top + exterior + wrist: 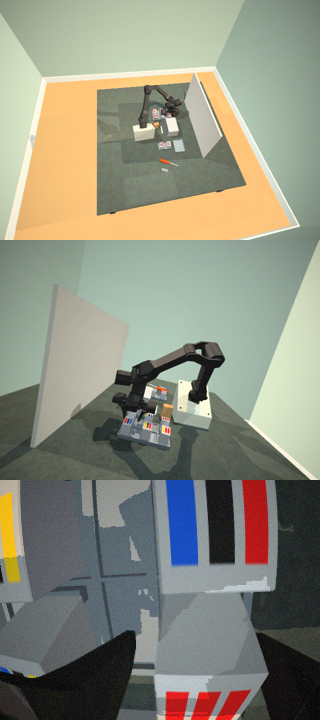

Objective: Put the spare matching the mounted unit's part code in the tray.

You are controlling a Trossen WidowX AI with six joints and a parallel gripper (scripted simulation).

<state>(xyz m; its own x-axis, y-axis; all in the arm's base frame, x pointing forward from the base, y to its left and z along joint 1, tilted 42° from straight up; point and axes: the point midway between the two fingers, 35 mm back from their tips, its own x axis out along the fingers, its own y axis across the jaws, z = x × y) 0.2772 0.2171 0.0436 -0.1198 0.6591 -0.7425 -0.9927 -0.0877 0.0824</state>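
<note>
Right now my gripper tip is 150 mm to the left of the mounted unit and 30 mm below it. The rest, counted from my gripper tip: tall white panel: 250 mm ahead, 210 mm above, 140 mm to the right; brown block: 150 mm behind, 120 mm to the right, 20 mm above.
</note>
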